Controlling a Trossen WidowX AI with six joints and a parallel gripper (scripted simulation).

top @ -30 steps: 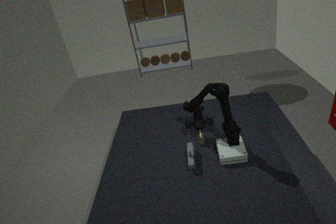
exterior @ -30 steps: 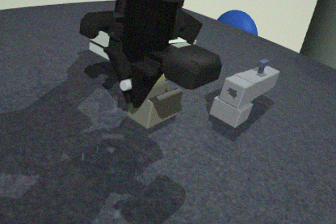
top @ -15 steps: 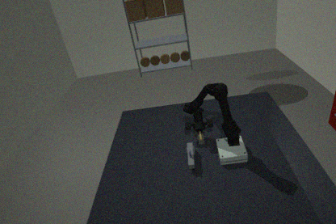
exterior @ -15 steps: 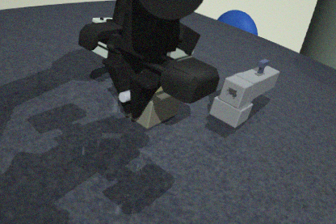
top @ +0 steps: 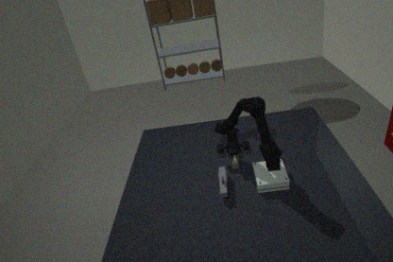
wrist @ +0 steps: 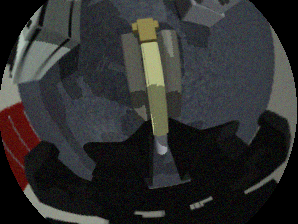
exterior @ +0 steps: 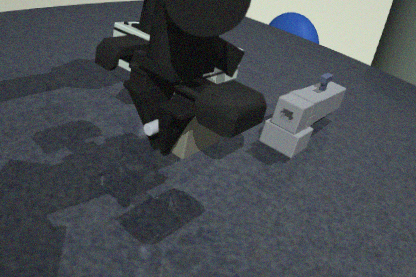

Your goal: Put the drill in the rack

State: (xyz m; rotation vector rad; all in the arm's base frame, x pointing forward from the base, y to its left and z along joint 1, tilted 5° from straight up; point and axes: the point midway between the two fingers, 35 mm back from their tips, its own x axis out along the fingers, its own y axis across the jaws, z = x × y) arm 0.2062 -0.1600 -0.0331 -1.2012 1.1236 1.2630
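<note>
Right now my gripper tip is 4 cm to the right of the yellow drill and 4 cm below it. Also, from my gripper tip: light grey holder block (22 cm to the left, 6 cm ahead, 3 cm above); rack (5 cm to the left, 1 cm above); small dark key (25 cm to the left, 6 cm ahead, 4 cm above).
</note>
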